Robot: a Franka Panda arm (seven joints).
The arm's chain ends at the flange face. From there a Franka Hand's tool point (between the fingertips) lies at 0.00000 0.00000 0.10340 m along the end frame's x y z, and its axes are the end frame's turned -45 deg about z.
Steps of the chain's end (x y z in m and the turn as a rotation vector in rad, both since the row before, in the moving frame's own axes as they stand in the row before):
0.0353, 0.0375, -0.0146, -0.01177, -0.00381, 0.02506
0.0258, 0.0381, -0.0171, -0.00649, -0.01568, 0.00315
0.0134, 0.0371, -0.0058, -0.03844, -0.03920, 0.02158
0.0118, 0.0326, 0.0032, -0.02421, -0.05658, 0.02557
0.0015, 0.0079, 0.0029, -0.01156, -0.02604, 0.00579
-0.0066, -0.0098, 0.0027, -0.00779, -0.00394, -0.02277
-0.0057, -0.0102, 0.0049, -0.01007, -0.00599, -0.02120
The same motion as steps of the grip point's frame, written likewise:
-0.0027, 0.0520, -0.0146, -0.00563, -0.01102, 0.02506
-0.0103, 0.0445, -0.0171, 0.00650, -0.01568, 0.00315
-0.0224, 0.0356, -0.0060, 0.00054, -0.05490, 0.02158
-0.0206, 0.0290, 0.0030, 0.02289, -0.05713, 0.02557
-0.0073, 0.0056, 0.0029, 0.01024, -0.02659, 0.00579
0.0014, -0.0113, 0.0027, -0.00272, -0.00829, -0.02277
0.0020, -0.0109, 0.0049, -0.00288, -0.01136, -0.02120

